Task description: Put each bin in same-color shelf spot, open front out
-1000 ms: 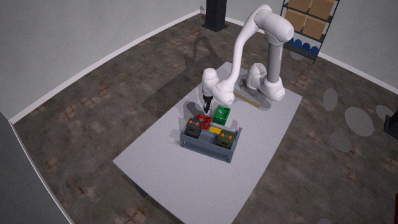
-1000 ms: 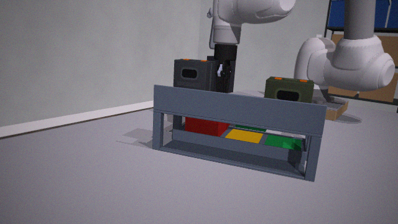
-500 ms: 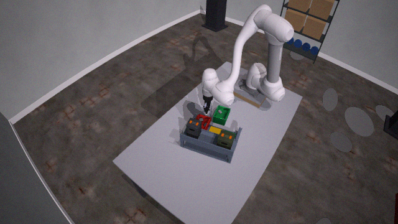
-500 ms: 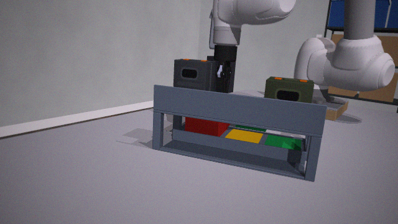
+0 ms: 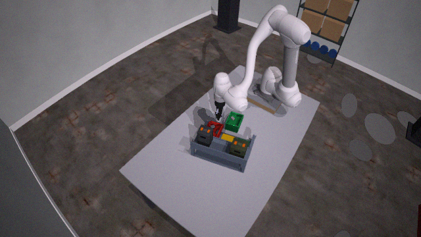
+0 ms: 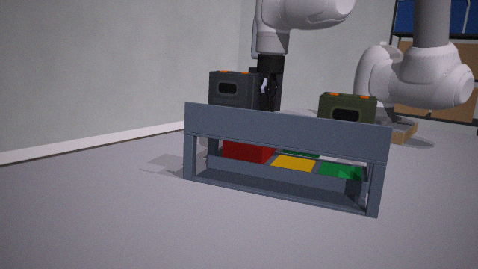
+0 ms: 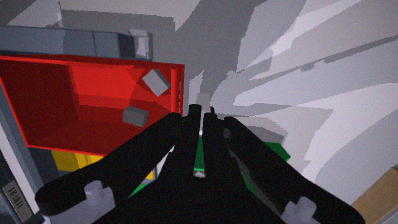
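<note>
Now: hand 11 cm short of the red bin and 4 cm to the right of it. Round my hand: olive box: 31 cm to the left, 16 cm ahead, 10 cm above; green bin: 9 cm to the left, 9 cm behind, 1 cm below; dark grey box: 25 cm ahead, 11 cm above, 10 cm to the left.
</note>
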